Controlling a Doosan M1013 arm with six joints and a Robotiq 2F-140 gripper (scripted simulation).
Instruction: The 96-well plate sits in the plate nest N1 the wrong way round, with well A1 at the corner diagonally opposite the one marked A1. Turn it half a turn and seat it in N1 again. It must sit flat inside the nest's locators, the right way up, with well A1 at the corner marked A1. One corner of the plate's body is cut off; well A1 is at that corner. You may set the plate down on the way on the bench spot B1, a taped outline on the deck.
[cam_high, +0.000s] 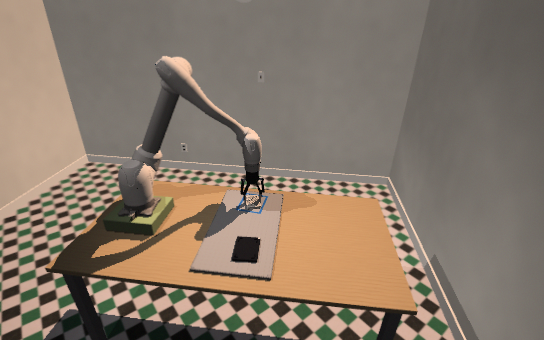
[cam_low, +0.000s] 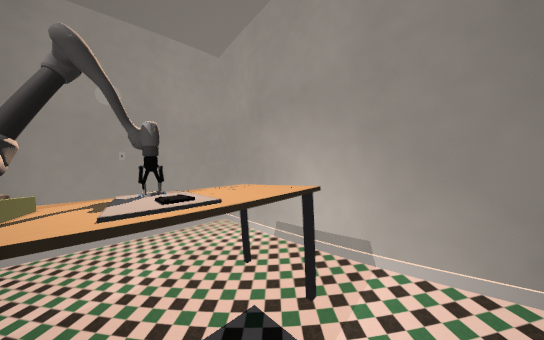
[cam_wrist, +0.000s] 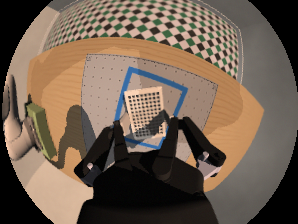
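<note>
My hand is 410 mm to the left of the black plate nest N1, 20 mm above it and 10 mm past it. Also, from my hand: white 96-well plate 20 mm below.
</note>
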